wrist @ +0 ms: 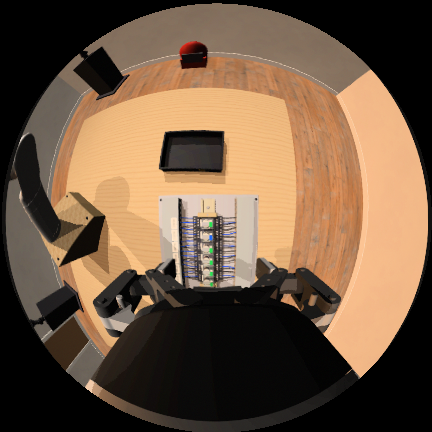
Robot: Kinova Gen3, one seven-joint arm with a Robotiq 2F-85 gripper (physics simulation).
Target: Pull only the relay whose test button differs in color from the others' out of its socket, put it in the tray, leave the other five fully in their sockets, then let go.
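Seen in the pictures: gripper, fingertip midpoint: (215, 267); arm's base, origin of the base link: (52, 229).
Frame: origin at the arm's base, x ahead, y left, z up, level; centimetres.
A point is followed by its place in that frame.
A column of relays stands in sockets on a light grey panel (247, 220) {x 57.0, y 15.8, z -12.3 cm}, below the image middle. The second relay from the top (206, 237) {x 48.5, y 10.2, z -9.8 cm} has a blue test button. The top relay (206, 224) {x 47.9, y 13.0, z -9.8 cm} and the third relay (206, 248) {x 49.1, y 7.7, z -9.8 cm} have green buttons, as do those further down. The lowest relay is partly hidden by my gripper's body. The black tray (194, 151) {x 39.8, y 30.8, z -16.3 cm} lies beyond the panel and holds no relay. My gripper (215, 267) {x 50.0, y 10.9, z 8.0 cm} is open and empty, its fingers wide apart to either side of the lower relays in the view; its height above them is hard to judge.
Blue and dark wires run along both sides of the sockets. A pale block (208, 206) {x 47.2, y 16.9, z -16.0 cm} sits at the column's top end. A wooden angled mount (75, 227) {x 10.2, y 2.9, z -5.4 cm} with a dark arm (40, 212) {x 6.5, y 7.2, z 8.1 cm} stands at the left. A red chair (193, 54) stands beyond the table (255, 130) {x 55.2, y 42.7, z -16.6 cm}.
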